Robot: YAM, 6 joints.
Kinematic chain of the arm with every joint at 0, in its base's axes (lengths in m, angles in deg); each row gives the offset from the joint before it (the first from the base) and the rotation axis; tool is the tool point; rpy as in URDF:
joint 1: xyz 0 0 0.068 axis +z
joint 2: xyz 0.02 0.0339 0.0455 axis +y
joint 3: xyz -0.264 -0.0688 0 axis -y
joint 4: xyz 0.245 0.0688 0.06 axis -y
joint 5: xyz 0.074 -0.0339 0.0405 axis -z
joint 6: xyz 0.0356 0 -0.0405 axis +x
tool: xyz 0 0 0 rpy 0 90 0
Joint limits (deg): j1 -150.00..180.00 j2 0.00..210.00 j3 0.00..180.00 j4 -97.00..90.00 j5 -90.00..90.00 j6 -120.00..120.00
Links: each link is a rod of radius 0.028 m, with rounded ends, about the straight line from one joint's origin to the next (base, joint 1, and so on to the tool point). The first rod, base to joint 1, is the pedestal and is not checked.
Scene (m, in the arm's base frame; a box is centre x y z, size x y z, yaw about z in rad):
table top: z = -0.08
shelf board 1: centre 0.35 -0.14 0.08 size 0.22 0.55 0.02 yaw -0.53
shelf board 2: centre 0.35 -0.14 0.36 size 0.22 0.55 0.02 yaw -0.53
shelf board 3: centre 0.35 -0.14 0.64 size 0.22 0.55 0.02 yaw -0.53
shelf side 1: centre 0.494 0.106 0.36 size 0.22 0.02 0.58 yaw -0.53
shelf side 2: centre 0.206 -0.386 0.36 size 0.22 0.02 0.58 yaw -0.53
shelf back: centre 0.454 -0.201 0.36 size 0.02 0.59 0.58 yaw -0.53
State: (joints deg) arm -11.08 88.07 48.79 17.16 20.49 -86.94
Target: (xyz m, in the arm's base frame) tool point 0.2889 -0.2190 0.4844
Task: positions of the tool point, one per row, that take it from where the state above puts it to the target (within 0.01 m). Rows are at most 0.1 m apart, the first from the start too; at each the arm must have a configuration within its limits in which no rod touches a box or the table.
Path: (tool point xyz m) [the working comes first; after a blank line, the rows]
Joints at the target: -35.22 90.16 90.11 26.05 20.16 -86.94
Straight joint move there: touches shelf board 2.

1: 0.2895 -0.0421 0.2438
2: 0.2472 -0.0150 0.2484
3: 0.2060 0.0042 0.2428
4: 0.1691 0.0168 0.2282
5: 0.1793 -0.0219 0.2945
6: 0.1709 -0.0617 0.3605
7: 0.1451 -0.0941 0.4244
8: 0.1068 -0.1123 0.4844
9: 0.1613 -0.1488 0.4998
10: 0.2229 -0.1853 0.5002
11: 0.2889 -0.2190 0.4844

